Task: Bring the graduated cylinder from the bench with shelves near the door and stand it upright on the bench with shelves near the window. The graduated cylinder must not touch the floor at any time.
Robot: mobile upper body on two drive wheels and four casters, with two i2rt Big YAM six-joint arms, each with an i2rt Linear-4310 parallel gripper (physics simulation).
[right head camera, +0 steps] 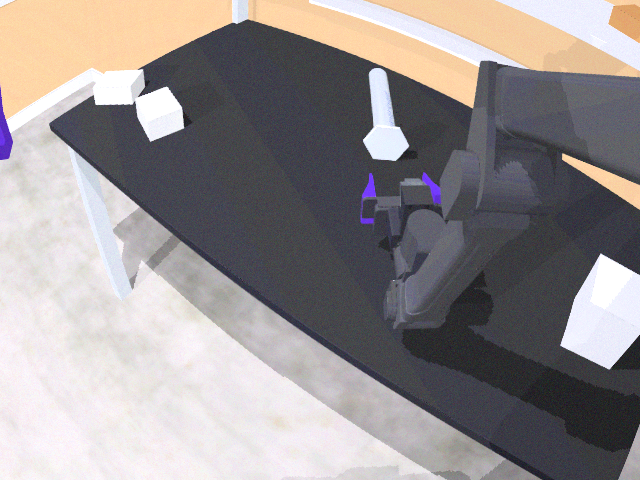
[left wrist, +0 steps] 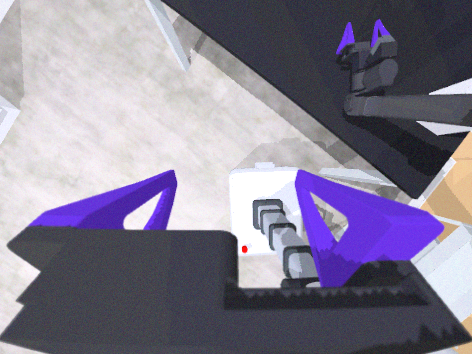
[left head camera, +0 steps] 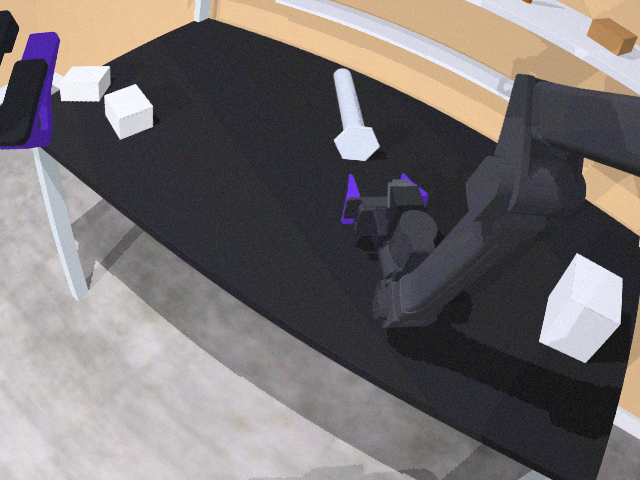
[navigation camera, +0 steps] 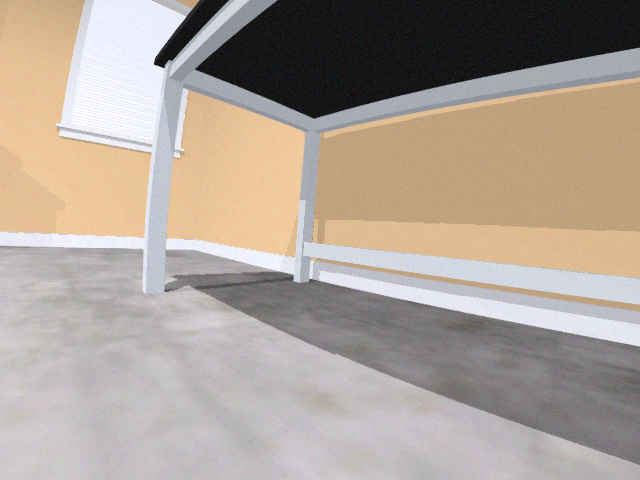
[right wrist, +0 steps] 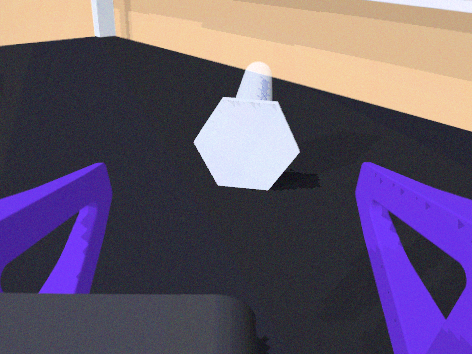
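Observation:
The graduated cylinder lies on its side on the black-topped bench. Its hexagonal base faces my right gripper and its tube points to the back edge. My right gripper is open and empty, a little in front of the base, with the fingers spread to either side of it in the right wrist view. My left gripper is open and empty, away from the cylinder; part of it shows at the left edge of both head camera views.
Two white boxes sit at the bench's left end. A larger white box stands at the right. A shelf behind holds a brown block. A bench leg stands below; a window is beyond.

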